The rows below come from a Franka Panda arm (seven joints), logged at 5 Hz.
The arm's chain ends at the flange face. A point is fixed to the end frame.
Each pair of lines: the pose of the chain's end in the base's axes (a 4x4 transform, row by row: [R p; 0 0 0 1], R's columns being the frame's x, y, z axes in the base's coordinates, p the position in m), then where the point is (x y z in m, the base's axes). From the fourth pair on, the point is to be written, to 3 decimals.
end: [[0.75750 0.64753 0.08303 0.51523], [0.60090 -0.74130 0.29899 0.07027], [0.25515 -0.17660 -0.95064 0.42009], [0 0 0 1]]
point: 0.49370 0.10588 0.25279
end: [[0.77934 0.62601 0.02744 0.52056], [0.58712 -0.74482 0.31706 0.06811], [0.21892 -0.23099 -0.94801 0.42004], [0 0 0 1]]
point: 0.48910 0.10731 0.25513
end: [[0.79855 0.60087 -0.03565 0.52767], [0.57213 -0.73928 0.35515 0.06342], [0.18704 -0.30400 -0.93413 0.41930], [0 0 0 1]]
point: 0.48517 0.10952 0.25871
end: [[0.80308 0.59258 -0.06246 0.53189], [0.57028 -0.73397 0.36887 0.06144], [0.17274 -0.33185 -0.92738 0.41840], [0 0 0 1]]
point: 0.485 0.110 0.260
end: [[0.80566 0.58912 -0.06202 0.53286], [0.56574 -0.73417 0.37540 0.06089], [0.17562 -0.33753 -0.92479 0.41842], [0 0 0 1]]
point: 0.486 0.111 0.260
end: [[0.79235 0.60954 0.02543 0.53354], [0.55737 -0.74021 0.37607 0.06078], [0.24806 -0.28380 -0.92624 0.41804], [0 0 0 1]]
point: 0.501 0.111 0.256
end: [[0.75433 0.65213 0.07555 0.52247], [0.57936 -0.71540 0.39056 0.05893], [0.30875 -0.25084 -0.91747 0.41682], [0 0 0 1]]
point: 0.500 0.110 0.254
